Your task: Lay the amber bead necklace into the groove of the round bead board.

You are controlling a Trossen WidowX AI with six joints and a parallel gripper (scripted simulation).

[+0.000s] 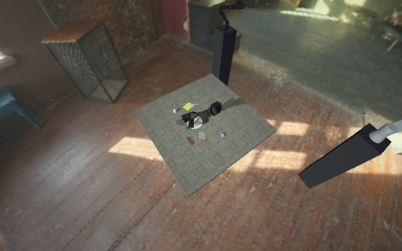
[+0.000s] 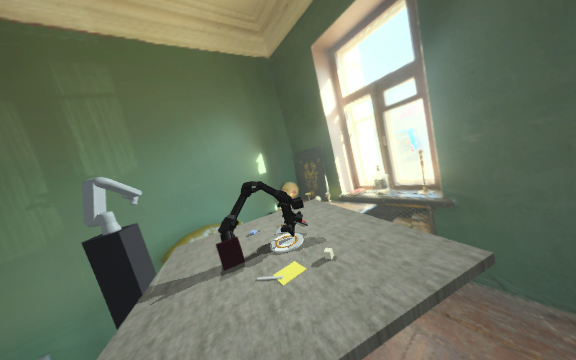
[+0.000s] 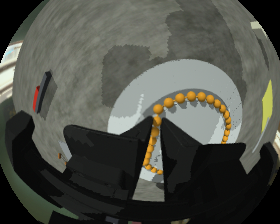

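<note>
Right now my gripper tip is 5 cm past the board, 2 cm to the left of it and 1 cm above it. Round my gripper tip: red tool (19 cm to the left, 12 cm ahead, 1 cm below); then grey square (18 cm to the left, 4 cm behind, 1 cm below); then small white cube (29 cm to the right, 9 cm ahead).
</note>
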